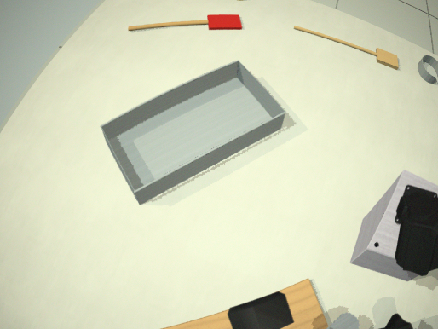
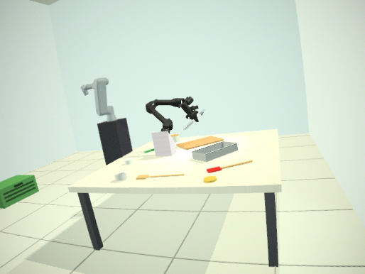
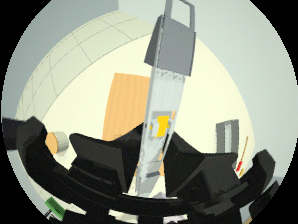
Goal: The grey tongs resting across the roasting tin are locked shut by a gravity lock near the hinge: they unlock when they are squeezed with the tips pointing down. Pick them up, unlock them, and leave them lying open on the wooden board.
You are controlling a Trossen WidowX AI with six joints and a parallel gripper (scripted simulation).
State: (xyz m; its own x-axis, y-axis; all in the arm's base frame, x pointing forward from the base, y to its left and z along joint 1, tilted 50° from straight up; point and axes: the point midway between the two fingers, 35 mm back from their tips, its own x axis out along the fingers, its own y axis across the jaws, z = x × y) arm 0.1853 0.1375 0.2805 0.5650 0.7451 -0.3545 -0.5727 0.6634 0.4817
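Now: the yellow lock piece 4 cm above my gripper tip. Round my gripper tip: red spatula: 31 cm ahead, 72 cm to the right, 19 cm below; then wooden board: 1 cm behind, 19 cm below; then grey roasting tin: 20 cm ahead, 41 cm to the right, 17 cm below.
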